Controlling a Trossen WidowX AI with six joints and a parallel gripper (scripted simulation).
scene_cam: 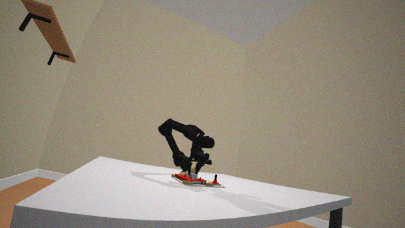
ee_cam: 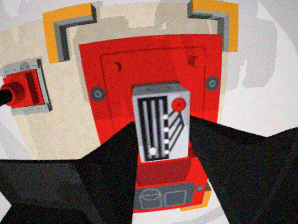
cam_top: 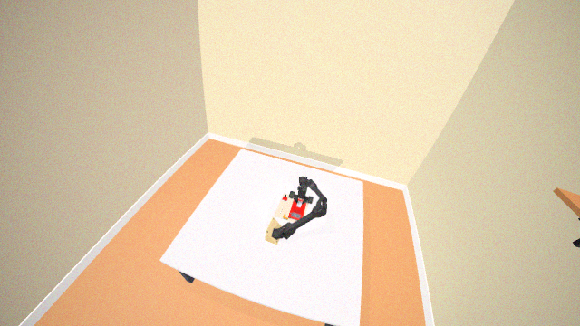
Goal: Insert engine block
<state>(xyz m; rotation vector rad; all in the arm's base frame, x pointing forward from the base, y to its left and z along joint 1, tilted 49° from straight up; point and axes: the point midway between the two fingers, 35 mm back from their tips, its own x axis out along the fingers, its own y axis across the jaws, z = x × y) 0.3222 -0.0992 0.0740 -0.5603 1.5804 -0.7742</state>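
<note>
My gripper tip is 10 mm above the engine block. From my gripper tip the other things lie so: tan board 30 mm to the left, 30 mm below, 20 mm behind.
</note>
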